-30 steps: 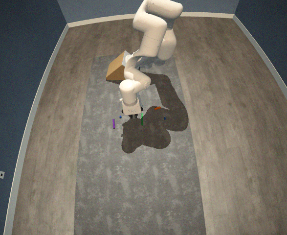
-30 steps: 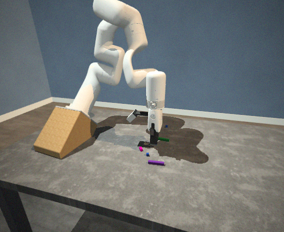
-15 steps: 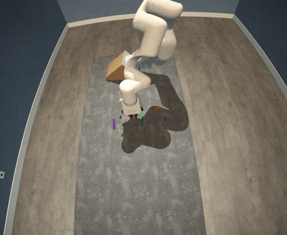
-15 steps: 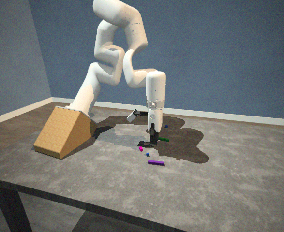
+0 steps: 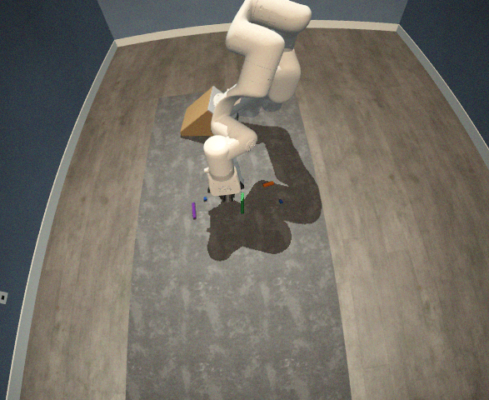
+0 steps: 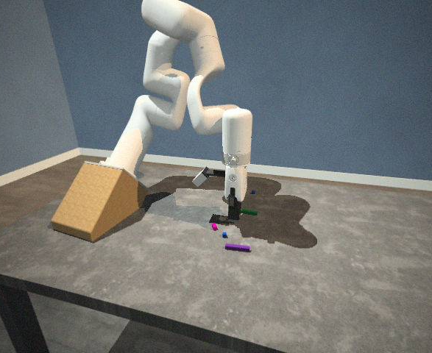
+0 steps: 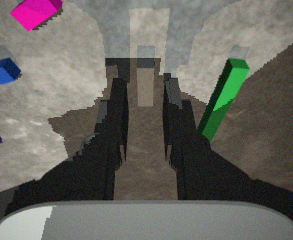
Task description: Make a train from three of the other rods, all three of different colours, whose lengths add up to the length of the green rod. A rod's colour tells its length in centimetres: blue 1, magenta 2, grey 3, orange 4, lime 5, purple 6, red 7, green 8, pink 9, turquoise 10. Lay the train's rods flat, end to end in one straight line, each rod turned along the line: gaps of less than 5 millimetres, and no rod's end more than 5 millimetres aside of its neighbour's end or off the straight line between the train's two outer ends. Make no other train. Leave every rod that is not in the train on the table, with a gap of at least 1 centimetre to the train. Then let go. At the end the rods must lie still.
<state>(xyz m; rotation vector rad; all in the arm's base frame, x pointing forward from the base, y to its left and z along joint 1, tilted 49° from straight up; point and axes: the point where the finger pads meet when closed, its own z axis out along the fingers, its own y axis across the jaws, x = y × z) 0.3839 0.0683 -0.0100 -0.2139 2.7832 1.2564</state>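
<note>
My hand is 30 mm above the grey rod. Also, from my hand: magenta rod: 60 mm to the right, 40 mm behind, 30 mm below; then green rod: 50 mm to the left, 30 mm below, 10 mm ahead; then purple rod: 120 mm to the right, 50 mm ahead, 30 mm below.
</note>
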